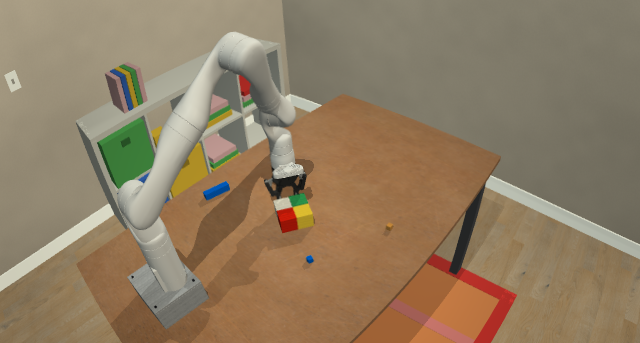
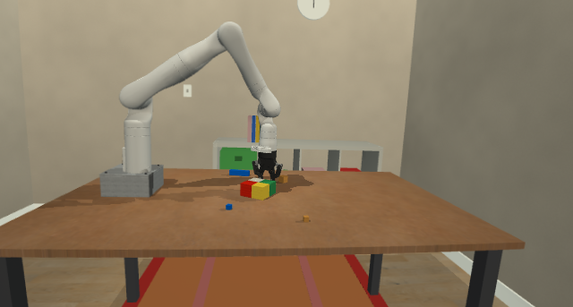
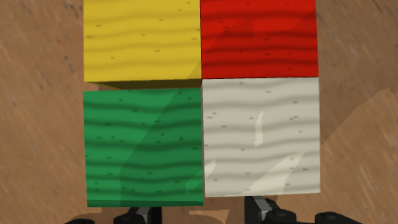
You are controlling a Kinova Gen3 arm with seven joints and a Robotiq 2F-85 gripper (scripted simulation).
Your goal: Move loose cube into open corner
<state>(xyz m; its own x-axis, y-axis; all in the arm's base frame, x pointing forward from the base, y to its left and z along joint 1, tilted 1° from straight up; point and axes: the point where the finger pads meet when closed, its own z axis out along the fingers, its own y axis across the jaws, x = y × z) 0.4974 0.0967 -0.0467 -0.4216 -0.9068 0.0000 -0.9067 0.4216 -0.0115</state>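
Right now the white cube is 40 mm behind my hand, 30 mm to the right of it and 10 mm below it. Round my hand: green cube 50 mm to the right, 10 mm below, 10 mm ahead; then red cube 70 mm to the right, 60 mm behind, 10 mm below; then yellow cube 100 mm to the right, 20 mm behind, 10 mm below.
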